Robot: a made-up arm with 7 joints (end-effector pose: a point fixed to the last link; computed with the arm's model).
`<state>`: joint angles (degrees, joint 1 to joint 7).
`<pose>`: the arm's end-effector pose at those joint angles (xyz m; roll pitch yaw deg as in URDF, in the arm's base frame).
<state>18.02 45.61 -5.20 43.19 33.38 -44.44 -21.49</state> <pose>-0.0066 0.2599 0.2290 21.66 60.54 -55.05</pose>
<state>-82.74 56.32 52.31 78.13 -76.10 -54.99 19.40</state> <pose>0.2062 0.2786 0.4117 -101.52 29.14 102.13</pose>
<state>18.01 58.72 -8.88 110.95 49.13 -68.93 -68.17</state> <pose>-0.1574 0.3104 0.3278 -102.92 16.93 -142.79</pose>
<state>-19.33 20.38 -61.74 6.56 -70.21 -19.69 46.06</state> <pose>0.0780 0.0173 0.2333 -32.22 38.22 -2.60</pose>
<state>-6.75 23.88 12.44 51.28 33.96 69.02 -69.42</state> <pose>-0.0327 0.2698 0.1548 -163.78 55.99 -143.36</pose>
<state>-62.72 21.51 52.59 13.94 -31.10 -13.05 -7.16</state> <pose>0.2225 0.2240 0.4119 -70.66 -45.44 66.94</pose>
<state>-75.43 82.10 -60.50 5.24 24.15 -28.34 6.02</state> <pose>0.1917 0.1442 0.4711 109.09 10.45 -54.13</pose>
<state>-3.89 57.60 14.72 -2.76 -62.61 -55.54 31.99</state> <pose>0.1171 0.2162 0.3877 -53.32 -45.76 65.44</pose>
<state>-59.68 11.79 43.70 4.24 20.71 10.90 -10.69</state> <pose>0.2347 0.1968 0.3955 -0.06 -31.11 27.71</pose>
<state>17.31 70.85 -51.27 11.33 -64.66 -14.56 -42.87</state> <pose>-0.0012 0.2162 0.2304 -56.56 40.84 -69.46</pose>
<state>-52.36 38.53 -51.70 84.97 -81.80 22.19 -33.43</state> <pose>0.1796 0.2604 0.2095 -33.47 47.44 -10.64</pose>
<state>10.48 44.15 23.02 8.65 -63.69 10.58 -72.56</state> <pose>0.1162 0.2547 0.2703 -29.21 -9.77 -40.69</pose>
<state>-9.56 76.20 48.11 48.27 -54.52 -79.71 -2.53</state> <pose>0.0372 0.3207 0.4658 -152.26 -77.58 -153.15</pose>
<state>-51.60 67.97 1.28 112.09 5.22 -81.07 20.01</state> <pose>0.0623 0.3239 0.3549 51.39 -38.98 22.08</pose>
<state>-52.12 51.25 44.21 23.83 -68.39 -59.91 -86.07</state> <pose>0.1173 0.2857 0.4896 126.32 -46.28 -106.03</pose>
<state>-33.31 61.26 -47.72 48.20 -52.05 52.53 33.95</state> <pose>0.1081 0.2784 0.2749 91.70 25.10 86.90</pose>
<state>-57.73 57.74 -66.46 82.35 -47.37 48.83 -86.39</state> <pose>0.1274 0.3560 0.2939 -83.34 59.16 -69.02</pose>
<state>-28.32 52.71 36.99 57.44 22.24 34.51 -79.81</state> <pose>0.0900 0.3687 0.2650 -33.17 53.68 -25.79</pose>
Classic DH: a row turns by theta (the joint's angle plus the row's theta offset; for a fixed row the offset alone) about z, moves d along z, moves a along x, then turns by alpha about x. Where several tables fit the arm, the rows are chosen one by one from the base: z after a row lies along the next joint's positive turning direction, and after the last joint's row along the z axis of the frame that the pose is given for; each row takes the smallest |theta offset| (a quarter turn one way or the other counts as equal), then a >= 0, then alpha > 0; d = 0 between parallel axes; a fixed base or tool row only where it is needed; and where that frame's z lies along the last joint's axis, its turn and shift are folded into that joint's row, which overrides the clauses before.
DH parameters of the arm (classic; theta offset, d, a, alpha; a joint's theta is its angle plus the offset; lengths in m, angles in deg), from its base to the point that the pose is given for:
base (fixed): -4.07 0.423 -0.0093 -74.51
joint 1: -75.12 0.0479 -0.012 -90
joint 2: 74 0.0078 -0.03 90
joint 3: -90 -0.1528 0.0216 90
joint 4: -90 0.01 0.0043 90
joint 5: 0 0.1311 0.0241 -90
joint 6: -90 -0.02 0.0557 90
joint 7: 69.3 -0.1265 0.0264 -6.64
tool (fixed): -67.61 0.1301 0 0

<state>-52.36 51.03 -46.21 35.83 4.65 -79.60 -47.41</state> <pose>0.2020 0.1300 0.3571 58.72 27.25 -106.55</pose>
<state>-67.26 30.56 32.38 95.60 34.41 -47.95 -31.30</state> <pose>0.2574 0.1830 0.2685 22.04 -0.80 -28.25</pose>
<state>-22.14 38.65 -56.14 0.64 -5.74 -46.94 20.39</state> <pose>0.1158 0.0742 0.2730 12.70 -29.73 -49.72</pose>
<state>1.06 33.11 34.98 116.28 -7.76 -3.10 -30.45</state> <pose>-0.1890 0.1979 0.1784 104.48 79.64 154.76</pose>
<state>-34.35 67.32 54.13 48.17 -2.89 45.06 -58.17</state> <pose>0.1036 0.3847 0.3688 -16.70 17.87 11.09</pose>
